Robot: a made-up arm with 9 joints. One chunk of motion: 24 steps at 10 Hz.
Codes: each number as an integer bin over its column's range. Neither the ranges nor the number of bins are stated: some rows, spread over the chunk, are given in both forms.
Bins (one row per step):
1: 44 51 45 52 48 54
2: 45 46 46 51 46 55
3: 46 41 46 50 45 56
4: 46 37 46 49 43 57
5: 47 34 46 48 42 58
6: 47 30 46 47 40 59
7: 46 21 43 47 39 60
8: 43 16 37 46 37 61
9: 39 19 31 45 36 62
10: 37 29 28 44 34 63
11: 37 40 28 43 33 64
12: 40 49 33 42 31 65
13: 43 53 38 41 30 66
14: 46 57 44 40 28 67
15: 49 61 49 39 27 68
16: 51 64 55 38 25 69
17: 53 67 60 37 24 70
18: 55 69 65 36 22 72
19: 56 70 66 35 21 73
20: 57 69 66 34 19 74
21: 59 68 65 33 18 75
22: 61 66 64 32 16 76
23: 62 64 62 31 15 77
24: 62 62 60 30 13 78
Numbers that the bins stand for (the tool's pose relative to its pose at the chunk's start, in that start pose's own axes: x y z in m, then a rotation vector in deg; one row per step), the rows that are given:
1: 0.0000 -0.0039 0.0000 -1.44 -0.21 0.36
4: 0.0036 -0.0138 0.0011 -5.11 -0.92 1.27
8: -0.0018 -0.0287 -0.0089 -8.78 -1.77 2.48
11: -0.0127 -0.0117 -0.0189 -12.44 -2.33 3.39
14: 0.0036 0.0003 -0.0011 -16.11 -3.04 4.30
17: 0.0164 0.0074 0.0167 -19.78 -3.61 5.21
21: 0.0273 0.0081 0.0222 -24.67 -4.45 6.73
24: 0.0327 0.0038 0.0167 -28.33 -5.16 7.64
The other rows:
2: 0.0018 -0.0075 0.0011 -2.67 -0.49 0.67
3: 0.0036 -0.0110 0.0011 -3.89 -0.64 0.97
5: 0.0055 -0.0160 0.0011 -6.33 -1.06 1.58
6: 0.0055 -0.0188 0.0011 -7.56 -1.34 1.88
7: 0.0036 -0.0252 -0.0022 -7.56 -1.48 2.18
9: -0.0091 -0.0266 -0.0156 -10.00 -1.91 2.79
10: -0.0127 -0.0195 -0.0189 -11.22 -2.19 3.09
12: -0.0073 -0.0054 -0.0133 -13.67 -2.62 3.70
13: -0.0018 -0.0025 -0.0078 -14.89 -2.76 4.00
15: 0.0091 0.0031 0.0044 -17.33 -3.18 4.61
16: 0.0127 0.0053 0.0111 -18.56 -3.46 4.91
18: 0.0200 0.0088 0.0222 -21.00 -3.89 5.82
19: 0.0218 0.0095 0.0233 -22.22 -4.03 6.12
20: 0.0236 0.0088 0.0233 -23.44 -4.31 6.42
22: 0.0309 0.0067 0.0211 -25.89 -4.74 7.03
23: 0.0327 0.0053 0.0189 -27.11 -4.88 7.33

